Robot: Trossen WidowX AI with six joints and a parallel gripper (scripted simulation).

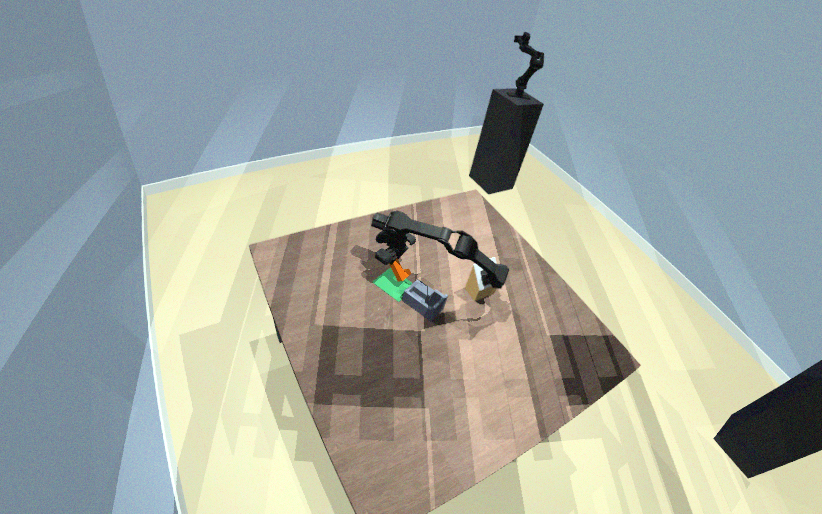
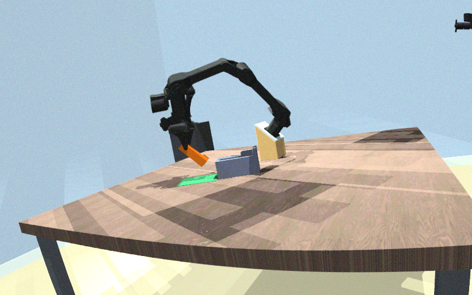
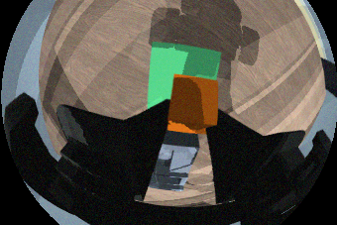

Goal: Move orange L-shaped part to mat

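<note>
The green mat is 10 mm behind my gripper tip, 20 mm to the left of it and 130 mm below it. Also, from my gripper tip: orange L-shaped part 30 mm behind, 20 mm to the left, 30 mm below.
</note>
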